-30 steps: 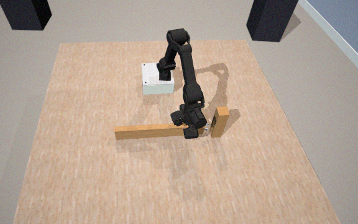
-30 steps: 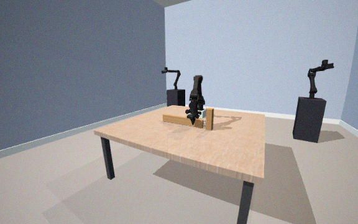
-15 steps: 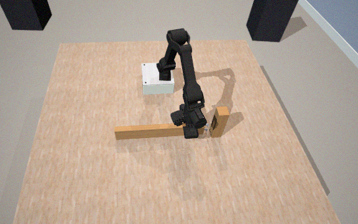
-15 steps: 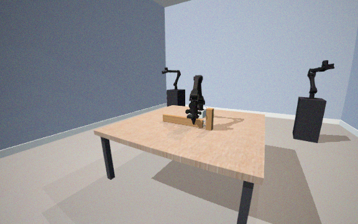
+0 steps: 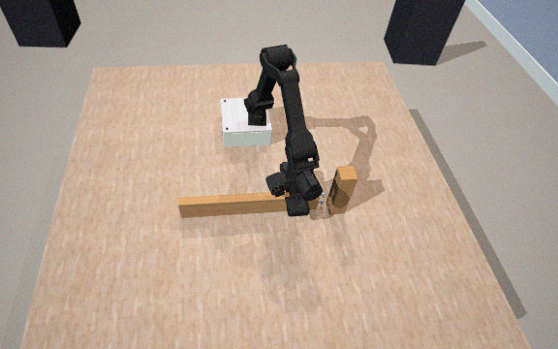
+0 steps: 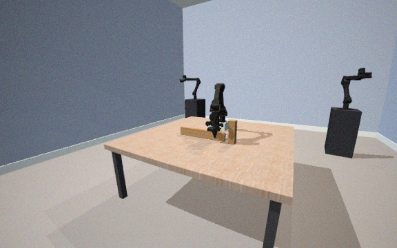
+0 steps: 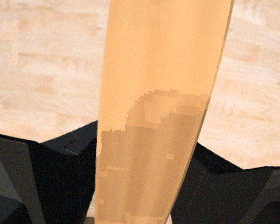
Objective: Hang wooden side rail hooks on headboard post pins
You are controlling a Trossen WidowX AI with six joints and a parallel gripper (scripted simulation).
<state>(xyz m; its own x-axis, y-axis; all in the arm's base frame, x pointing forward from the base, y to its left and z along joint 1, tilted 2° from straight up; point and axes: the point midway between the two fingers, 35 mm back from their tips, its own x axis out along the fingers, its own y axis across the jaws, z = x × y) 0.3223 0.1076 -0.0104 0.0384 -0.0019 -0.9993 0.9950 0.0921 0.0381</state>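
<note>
My gripper tip is now 14 cm to the right of the headboard post and 7 cm below it.
</note>
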